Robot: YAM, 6 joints.
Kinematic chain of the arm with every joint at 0, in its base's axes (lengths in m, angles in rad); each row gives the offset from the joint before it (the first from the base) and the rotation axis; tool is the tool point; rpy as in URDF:
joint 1: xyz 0 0 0.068 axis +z
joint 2: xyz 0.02 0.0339 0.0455 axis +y
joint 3: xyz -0.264 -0.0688 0 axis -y
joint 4: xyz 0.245 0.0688 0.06 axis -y
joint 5: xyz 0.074 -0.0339 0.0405 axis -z
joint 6: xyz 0.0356 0 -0.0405 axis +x
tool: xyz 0 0 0 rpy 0 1.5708 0
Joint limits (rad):
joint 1: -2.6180..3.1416
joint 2: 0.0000..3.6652
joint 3: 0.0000..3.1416
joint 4: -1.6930..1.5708
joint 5: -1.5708..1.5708
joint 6: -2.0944..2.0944
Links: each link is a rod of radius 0.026 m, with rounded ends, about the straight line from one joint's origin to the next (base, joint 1, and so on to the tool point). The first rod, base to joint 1, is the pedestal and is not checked.
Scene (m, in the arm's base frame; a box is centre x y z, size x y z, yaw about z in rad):
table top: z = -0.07
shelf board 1: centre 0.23 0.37 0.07 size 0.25 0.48 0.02 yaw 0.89
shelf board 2: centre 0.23 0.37 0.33 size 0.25 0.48 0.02 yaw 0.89
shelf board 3: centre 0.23 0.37 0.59 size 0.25 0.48 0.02 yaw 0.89
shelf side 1: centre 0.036 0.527 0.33 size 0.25 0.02 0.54 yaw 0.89
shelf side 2: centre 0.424 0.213 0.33 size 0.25 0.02 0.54 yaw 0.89
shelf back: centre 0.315 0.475 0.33 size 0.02 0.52 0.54 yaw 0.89
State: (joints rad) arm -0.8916 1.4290 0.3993 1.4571 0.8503 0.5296
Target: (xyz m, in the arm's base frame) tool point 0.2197 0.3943 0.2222
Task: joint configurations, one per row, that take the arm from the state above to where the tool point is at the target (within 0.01 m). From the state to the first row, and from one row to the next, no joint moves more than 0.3 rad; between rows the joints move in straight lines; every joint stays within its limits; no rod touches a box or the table.
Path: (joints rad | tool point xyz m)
1: -0.6304 1.4414 0.3508 1.4539 0.7966 0.5764 | 0.1827 -0.1648 0.2209
2: -0.3692 1.4537 0.3024 1.4506 0.7430 0.6231 | 0.2147 -0.1089 0.2059
3: -0.1079 1.4661 0.2539 1.4474 0.6893 0.6699 | 0.2295 -0.0476 0.1913
4: 0.1533 1.4784 0.2055 1.4442 0.6356 0.7166 | 0.2266 0.0136 0.1773
5: 0.4145 1.4908 0.1570 1.4409 0.5819 0.7634 | 0.2073 0.0698 0.1637
6: 0.6757 1.5032 0.1086 1.4377 0.5283 0.8102 | 0.1742 0.1166 0.1507
7: 0.9370 1.5155 0.0601 1.4345 0.4746 0.8569 | 0.1309 0.1506 0.1384
8: 0.9795 1.6620 0.3466 1.3855 0.5069 0.7751 | 0.1642 0.2136 0.1619
9: 1.0221 1.8086 0.6331 1.3364 0.5391 0.6933 | 0.1904 0.2764 0.1838
10: 1.0647 1.9551 0.9196 1.2874 0.5714 0.6114 | 0.2089 0.3372 0.2040
11: 1.1072 2.1016 1.2061 1.2384 0.6037 0.5296 | 0.2197 0.3943 0.2222

